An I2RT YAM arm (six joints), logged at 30 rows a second.
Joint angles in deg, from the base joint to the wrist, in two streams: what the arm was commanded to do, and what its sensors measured. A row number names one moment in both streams.
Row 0, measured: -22.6, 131.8, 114.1, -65.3, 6.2, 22.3
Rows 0 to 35, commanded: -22.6, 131.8, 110.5, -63.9, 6.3, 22.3; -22.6, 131.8, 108.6, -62.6, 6.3, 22.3; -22.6, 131.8, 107.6, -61.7, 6.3, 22.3; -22.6, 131.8, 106.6, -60.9, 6.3, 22.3; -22.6, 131.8, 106.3, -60.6, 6.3, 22.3; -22.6, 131.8, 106.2, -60.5, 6.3, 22.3; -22.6, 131.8, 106.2, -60.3, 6.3, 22.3; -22.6, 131.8, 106.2, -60.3, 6.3, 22.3; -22.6, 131.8, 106.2, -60.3, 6.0, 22.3; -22.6, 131.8, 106.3, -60.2, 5.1, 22.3; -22.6, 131.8, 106.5, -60.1, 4.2, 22.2; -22.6, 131.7, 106.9, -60.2, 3.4, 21.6; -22.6, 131.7, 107.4, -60.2, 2.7, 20.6; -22.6, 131.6, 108.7, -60.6, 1.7, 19.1; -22.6, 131.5, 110.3, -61.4, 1.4, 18.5; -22.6, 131.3, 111.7, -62.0, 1.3, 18.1; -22.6, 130.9, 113.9, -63.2, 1.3, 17.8; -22.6, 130.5, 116.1, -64.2, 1.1, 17.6; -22.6, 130.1, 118.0, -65.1, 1.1, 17.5; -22.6, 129.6, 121.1, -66.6, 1.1, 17.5; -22.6, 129.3, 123.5, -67.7, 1.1, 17.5; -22.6, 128.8, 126.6, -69.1, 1.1, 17.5; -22.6, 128.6, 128.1, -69.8, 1.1, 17.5; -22.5, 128.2, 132.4, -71.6, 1.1, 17.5; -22.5, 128.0, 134.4, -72.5, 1.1, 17.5; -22.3, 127.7, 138.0, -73.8, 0.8, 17.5; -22.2, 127.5, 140.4, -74.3, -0.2, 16.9; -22.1, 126.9, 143.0, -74.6, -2.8, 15.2; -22.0, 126.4, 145.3, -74.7, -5.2, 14.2; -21.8, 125.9, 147.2, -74.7, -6.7, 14.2; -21.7, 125.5, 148.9, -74.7, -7.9, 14.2; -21.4, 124.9, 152.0, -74.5, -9.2, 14.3; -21.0, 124.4, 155.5, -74.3, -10.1, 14.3; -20.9, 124.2, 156.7, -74.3, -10.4, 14.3; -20.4, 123.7, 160.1, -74.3, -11.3, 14.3; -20.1, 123.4, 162.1, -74.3, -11.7, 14.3
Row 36, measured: -21.3, 128.0, 155.3, -74.8, -7.9, 15.2
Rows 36 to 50, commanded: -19.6, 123.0, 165.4, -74.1, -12.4, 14.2; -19.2, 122.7, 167.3, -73.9, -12.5, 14.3; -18.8, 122.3, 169.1, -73.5, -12.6, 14.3; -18.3, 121.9, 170.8, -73.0, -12.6, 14.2; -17.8, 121.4, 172.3, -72.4, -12.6, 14.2; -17.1, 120.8, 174.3, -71.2, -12.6, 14.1; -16.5, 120.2, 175.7, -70.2, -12.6, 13.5; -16.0, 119.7, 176.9, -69.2, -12.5, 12.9; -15.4, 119.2, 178.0, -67.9, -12.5, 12.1; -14.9, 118.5, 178.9, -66.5, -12.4, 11.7; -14.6, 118.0, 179.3, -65.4, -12.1, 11.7; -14.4, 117.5, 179.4, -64.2, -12.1, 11.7; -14.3, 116.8, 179.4, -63.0, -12.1, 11.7; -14.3, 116.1, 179.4, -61.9, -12.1, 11.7; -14.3, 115.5, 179.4, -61.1, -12.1, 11.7
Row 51, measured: -14.2, 117.8, 178.3, -62.6, -12.2, 12.8
